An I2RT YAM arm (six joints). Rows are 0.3 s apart.
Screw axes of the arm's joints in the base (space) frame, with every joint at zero. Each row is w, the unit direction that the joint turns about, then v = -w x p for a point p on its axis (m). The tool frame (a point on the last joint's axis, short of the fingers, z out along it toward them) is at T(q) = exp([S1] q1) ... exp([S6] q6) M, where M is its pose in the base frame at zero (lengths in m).
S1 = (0, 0, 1, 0, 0, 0)
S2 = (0, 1, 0, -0.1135, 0, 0.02)
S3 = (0, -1, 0, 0.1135, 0, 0.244)
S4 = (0, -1, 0, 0.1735, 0, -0.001)
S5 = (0, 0, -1, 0, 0.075, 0)
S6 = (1, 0, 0, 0, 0.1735, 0)
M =
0 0 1 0.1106
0 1 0 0
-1 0 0 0.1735
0 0 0 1
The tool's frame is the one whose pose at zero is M.
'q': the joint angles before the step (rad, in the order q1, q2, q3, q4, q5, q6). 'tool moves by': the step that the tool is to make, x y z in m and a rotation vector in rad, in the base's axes. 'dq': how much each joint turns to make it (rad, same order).
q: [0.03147 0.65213 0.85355 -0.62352 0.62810 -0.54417]
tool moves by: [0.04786 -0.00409 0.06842 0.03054 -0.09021 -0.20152]
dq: [-0.00609 0.30251 0.35401 -0.05152 0.16710 0.13925]
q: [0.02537 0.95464 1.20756 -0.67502 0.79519 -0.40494]
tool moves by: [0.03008 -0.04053 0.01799 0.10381 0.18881 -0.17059]
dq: [-0.20141 0.24033 0.28726 -0.30024 -0.07210 0.08316]
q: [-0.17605 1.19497 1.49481 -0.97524 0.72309 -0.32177]
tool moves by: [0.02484 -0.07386 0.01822 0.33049 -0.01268 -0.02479]
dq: [-0.30630 0.26209 0.33763 -0.19953 -0.41999 0.05456]
